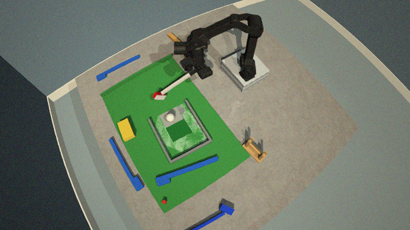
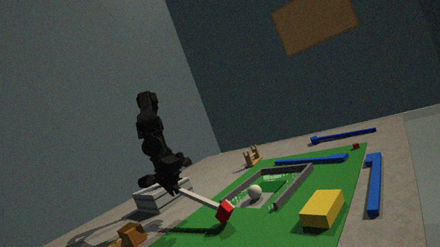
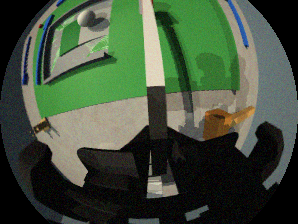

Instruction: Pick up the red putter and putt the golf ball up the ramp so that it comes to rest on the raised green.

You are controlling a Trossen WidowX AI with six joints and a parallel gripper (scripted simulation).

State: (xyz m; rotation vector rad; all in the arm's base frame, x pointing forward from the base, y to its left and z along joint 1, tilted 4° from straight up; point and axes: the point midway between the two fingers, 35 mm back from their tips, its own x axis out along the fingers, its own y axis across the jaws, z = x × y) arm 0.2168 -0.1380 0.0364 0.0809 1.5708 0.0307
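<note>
Now: gripper tip 12 cm short of the red putter and 1 cm above it. From my gripper tip the other things lie so: yellow block (46 cm ahead, 6 cm to the left, 6 cm below); wooden stand (47 cm to the left, 4 cm below, 2 cm behind); white golf ball (23 cm ahead, 12 cm to the left, 5 cm below).
</note>
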